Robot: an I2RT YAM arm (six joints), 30 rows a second.
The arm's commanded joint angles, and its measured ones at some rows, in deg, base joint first. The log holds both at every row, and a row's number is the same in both.
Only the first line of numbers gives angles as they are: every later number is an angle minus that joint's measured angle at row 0.
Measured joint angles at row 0:
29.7, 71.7, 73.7, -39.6, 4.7, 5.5
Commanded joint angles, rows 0 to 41:
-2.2, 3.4, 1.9, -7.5, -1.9, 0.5
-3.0, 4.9, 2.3, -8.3, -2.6, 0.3
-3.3, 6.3, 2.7, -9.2, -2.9, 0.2
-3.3, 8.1, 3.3, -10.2, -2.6, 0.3
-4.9, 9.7, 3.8, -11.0, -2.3, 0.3
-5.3, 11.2, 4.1, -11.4, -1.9, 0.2
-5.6, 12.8, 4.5, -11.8, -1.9, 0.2
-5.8, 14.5, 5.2, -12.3, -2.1, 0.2
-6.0, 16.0, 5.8, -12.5, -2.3, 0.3
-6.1, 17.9, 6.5, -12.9, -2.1, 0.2
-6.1, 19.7, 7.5, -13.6, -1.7, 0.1
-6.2, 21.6, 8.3, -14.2, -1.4, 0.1
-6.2, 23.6, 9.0, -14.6, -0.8, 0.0
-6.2, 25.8, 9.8, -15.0, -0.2, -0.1
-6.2, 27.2, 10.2, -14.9, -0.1, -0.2
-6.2, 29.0, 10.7, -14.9, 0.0, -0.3
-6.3, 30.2, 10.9, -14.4, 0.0, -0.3
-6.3, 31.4, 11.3, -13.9, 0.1, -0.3
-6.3, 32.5, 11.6, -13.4, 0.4, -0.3
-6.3, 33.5, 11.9, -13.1, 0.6, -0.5
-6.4, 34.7, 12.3, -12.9, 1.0, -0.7
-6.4, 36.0, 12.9, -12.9, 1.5, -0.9
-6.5, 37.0, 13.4, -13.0, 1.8, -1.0
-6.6, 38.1, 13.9, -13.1, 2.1, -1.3
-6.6, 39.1, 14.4, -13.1, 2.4, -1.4
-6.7, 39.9, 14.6, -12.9, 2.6, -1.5
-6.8, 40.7, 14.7, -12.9, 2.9, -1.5
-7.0, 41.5, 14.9, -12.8, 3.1, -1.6
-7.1, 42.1, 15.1, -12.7, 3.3, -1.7
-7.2, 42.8, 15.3, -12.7, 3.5, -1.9
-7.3, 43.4, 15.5, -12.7, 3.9, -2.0
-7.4, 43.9, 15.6, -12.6, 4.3, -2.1
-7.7, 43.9, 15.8, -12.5, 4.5, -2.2
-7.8, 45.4, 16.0, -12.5, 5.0, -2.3
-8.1, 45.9, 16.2, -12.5, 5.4, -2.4
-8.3, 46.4, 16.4, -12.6, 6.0, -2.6
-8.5, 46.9, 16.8, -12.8, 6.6, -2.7
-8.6, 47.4, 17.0, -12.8, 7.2, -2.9
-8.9, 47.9, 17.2, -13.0, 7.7, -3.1
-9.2, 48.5, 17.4, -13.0, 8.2, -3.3
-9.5, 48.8, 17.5, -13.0, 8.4, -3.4
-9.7, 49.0, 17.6, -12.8, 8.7, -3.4
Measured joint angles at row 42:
-9.2, 47.7, 17.6, -11.5, 6.8, -2.3
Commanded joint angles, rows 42 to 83:
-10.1, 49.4, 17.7, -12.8, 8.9, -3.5
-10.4, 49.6, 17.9, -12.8, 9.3, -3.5
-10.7, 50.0, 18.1, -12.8, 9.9, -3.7
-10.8, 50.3, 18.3, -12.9, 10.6, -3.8
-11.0, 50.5, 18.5, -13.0, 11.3, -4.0
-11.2, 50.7, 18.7, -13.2, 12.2, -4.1
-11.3, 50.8, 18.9, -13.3, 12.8, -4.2
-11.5, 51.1, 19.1, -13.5, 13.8, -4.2
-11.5, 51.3, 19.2, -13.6, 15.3, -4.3
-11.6, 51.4, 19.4, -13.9, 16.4, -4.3
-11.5, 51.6, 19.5, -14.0, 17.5, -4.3
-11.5, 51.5, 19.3, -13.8, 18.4, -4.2
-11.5, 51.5, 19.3, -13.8, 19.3, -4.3
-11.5, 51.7, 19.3, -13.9, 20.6, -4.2
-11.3, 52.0, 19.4, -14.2, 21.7, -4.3
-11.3, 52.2, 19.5, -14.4, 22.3, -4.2
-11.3, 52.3, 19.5, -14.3, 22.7, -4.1
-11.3, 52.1, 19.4, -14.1, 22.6, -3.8
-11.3, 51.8, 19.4, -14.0, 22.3, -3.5
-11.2, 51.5, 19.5, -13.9, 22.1, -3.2
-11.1, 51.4, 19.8, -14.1, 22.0, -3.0
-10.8, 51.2, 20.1, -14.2, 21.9, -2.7
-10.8, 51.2, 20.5, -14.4, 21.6, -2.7
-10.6, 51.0, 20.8, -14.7, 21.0, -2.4
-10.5, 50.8, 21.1, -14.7, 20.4, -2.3
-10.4, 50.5, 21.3, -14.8, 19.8, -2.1
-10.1, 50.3, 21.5, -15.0, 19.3, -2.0
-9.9, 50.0, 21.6, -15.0, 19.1, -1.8
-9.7, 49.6, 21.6, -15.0, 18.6, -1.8
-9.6, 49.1, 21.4, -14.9, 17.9, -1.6
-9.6, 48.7, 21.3, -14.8, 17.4, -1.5
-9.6, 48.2, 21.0, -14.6, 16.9, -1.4
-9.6, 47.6, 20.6, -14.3, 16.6, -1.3
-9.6, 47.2, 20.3, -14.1, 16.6, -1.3
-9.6, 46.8, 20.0, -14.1, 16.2, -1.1
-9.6, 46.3, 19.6, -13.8, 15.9, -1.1
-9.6, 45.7, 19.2, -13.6, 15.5, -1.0
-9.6, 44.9, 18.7, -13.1, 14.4, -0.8
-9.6, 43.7, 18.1, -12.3, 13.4, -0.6
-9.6, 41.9, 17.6, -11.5, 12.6, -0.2
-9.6, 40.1, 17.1, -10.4, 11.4, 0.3
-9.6, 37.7, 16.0, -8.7, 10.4, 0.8
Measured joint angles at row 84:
-9.6, 42.1, 17.1, -12.1, 14.0, -1.2
